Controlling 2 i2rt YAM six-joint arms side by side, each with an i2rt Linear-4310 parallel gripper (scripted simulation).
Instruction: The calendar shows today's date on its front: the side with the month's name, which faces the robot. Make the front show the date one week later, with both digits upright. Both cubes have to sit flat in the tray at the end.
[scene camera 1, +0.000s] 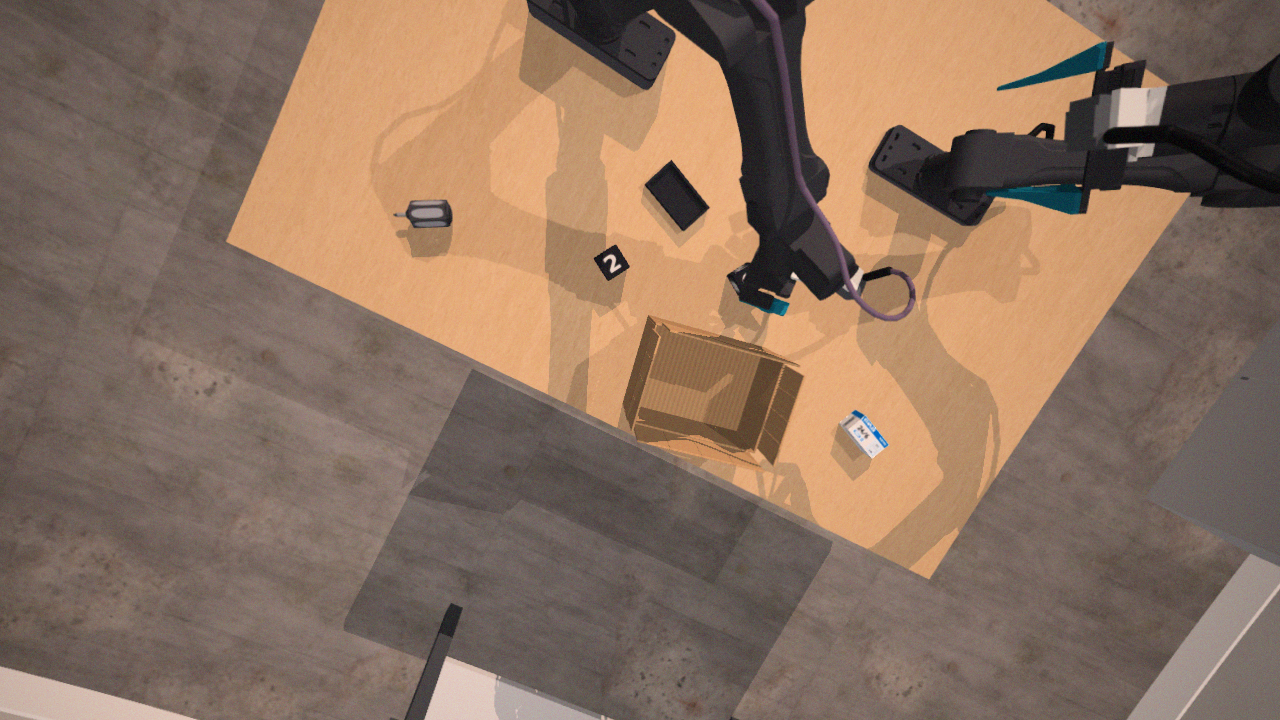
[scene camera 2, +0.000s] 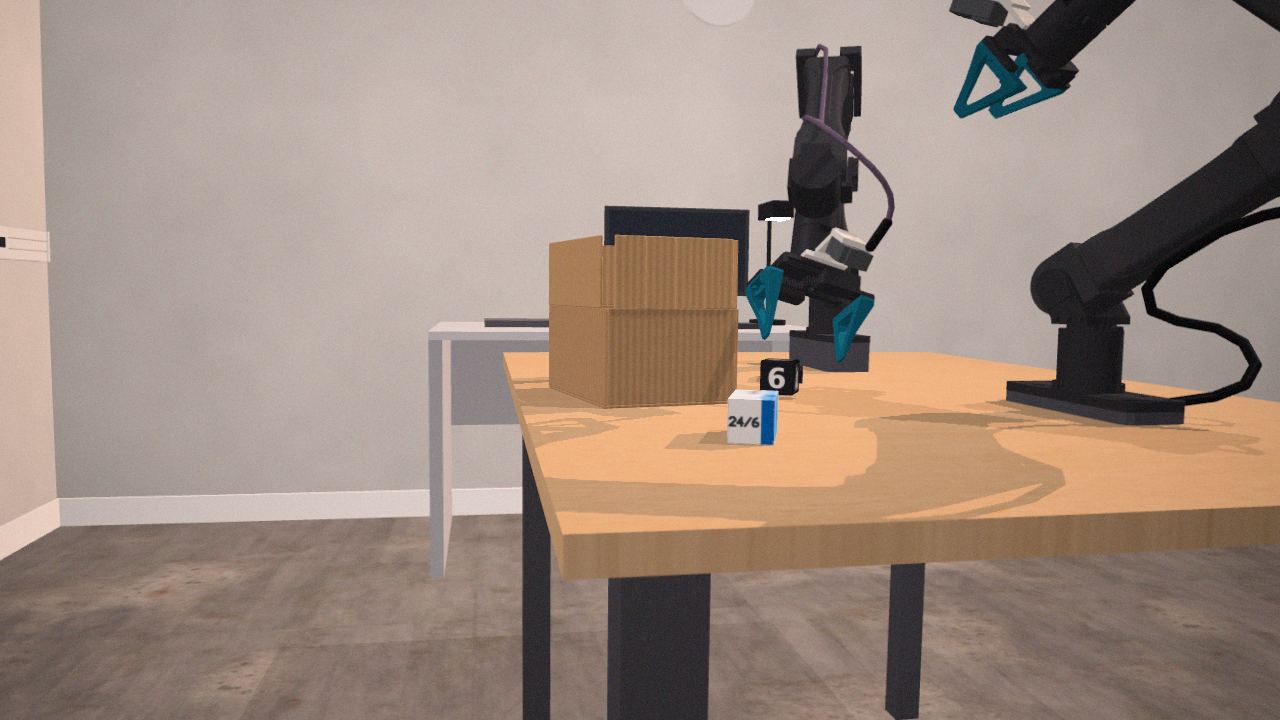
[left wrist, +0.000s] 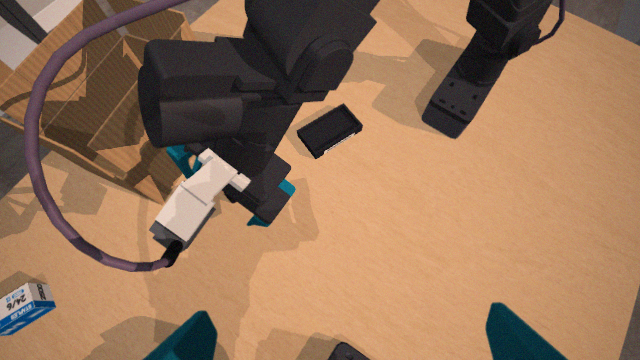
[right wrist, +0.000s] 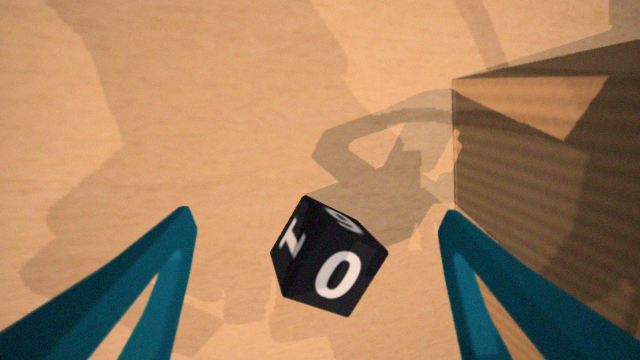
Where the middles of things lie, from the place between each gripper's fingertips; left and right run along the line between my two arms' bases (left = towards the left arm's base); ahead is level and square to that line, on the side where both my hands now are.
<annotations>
Right now my right hand (scene camera 2: 803, 349) is 180 mm to the left of the black calendar tray (scene camera 1: 669, 186), 70 mm past it and 50 mm above it. Round my right hand: staples box (scene camera 2: 752, 416) (260 mm to the left, 180 mm ahead, 40 mm below).
The black calendar tray lies 320 mm below my left hand (scene camera 1: 991, 142), 240 mm to the right of it and 120 mm ahead of it. Round my left hand: staples box 360 mm ahead, 310 mm below, 190 mm to the left.
</annotations>
